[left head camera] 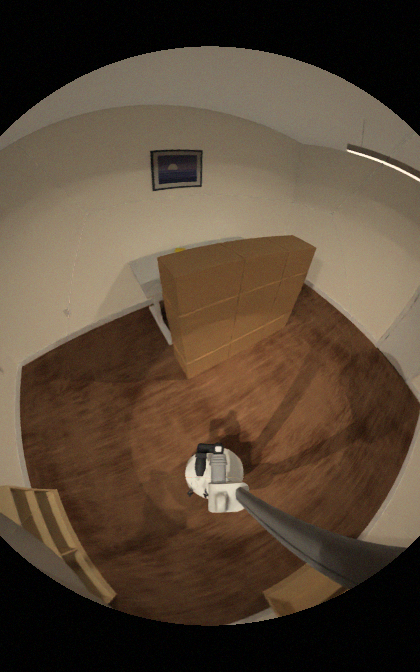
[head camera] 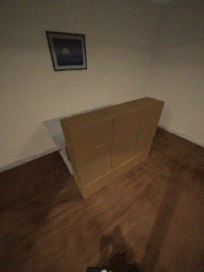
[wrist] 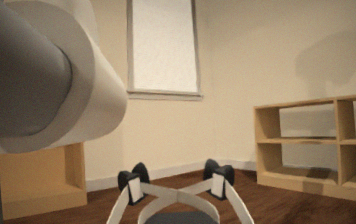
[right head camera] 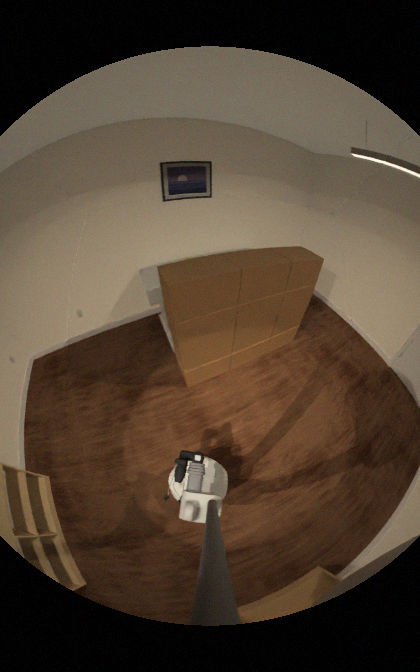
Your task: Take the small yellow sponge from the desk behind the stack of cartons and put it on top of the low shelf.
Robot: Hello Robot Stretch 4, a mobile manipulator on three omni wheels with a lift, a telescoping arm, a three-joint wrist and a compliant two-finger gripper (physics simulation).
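Places are measured from the robot's base along level axes (x ahead, y down, z left), in metres.
Where they show: gripper, fingertip midpoint: (wrist: 176,174).
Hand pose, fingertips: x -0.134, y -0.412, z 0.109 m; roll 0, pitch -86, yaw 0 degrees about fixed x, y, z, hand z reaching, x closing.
After its pixels a point has its place.
A small yellow sponge (head camera: 76,115) {x 1.171, y -1.057, z 0.220 m} (left head camera: 180,250) (right head camera: 188,259) peeks over the top edge of a stack of cartons (head camera: 115,145) {x 1.103, y -0.688, z -0.197 m} (left head camera: 205,300) (right head camera: 205,310); most of it is hidden. It lies on the pale desk (head camera: 54,127) {x 1.586, y -0.692, z 0.665 m} (left head camera: 145,267) (right head camera: 150,280) behind the cartons, against the wall. A low wooden shelf (left head camera: 64,520) (right head camera: 48,500) (wrist: 300,186) {x -1.239, y -0.009, z 1.023 m} with two rows of compartments stands at the right in the wrist view and at the lower left in both side head views. My gripper (wrist: 176,174) {x -0.134, y -0.412, z 0.109 m} is open and empty, its fingertips apart, far from the sponge.
Another wooden shelf unit (left head camera: 305,590) (right head camera: 290,597) (wrist: 45,202) {x -1.233, y -0.036, z -0.614 m} stands at the lower right of the side head views and at the left of the wrist view. Brown floor (left head camera: 225,395) lies between my base and the cartons. The desk's left end sticks out past the cartons.
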